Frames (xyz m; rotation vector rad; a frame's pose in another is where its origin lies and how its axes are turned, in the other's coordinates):
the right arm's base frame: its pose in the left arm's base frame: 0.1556 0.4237 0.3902 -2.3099 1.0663 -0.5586
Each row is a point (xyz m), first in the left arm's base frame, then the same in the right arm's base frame.
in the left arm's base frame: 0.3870 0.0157 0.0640
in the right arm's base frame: 0.4126 0.2939 0.2642
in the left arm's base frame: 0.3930 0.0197 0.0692
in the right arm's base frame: 0.4138 0.2851 0.2648
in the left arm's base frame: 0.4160 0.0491 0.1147
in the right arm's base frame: 0.4112 0.2279 0.2510
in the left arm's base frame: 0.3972 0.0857 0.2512
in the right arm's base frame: 0.3908 0.1343 0.1454
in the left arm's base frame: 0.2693 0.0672 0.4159
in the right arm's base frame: 0.3520 0.1151 -0.0594
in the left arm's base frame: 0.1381 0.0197 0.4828
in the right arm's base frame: 0.3198 0.1741 -0.1988
